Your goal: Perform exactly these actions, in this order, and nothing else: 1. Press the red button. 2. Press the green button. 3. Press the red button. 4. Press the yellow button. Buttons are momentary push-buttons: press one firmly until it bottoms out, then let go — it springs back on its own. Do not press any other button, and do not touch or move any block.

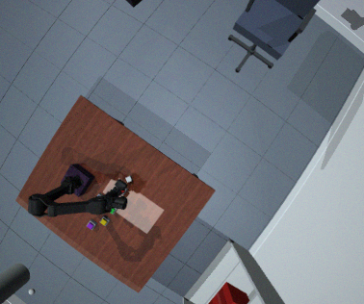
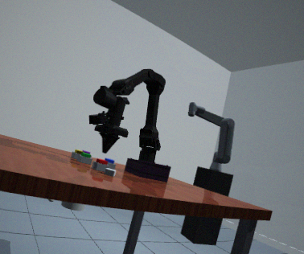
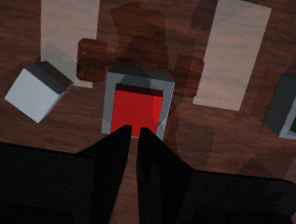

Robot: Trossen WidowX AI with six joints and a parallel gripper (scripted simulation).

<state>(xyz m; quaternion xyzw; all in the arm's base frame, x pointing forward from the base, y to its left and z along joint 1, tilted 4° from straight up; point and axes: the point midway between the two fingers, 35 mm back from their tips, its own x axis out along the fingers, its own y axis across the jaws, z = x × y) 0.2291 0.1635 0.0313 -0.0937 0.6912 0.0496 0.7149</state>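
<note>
The red button lies 30 mm below my gripper tip. Round my gripper tip: blue button (60 mm behind, 150 mm to the right, 30 mm below); then white block (20 mm behind, 80 mm to the left, 50 mm below); then green button (50 mm ahead, 140 mm to the right, 30 mm below).
</note>
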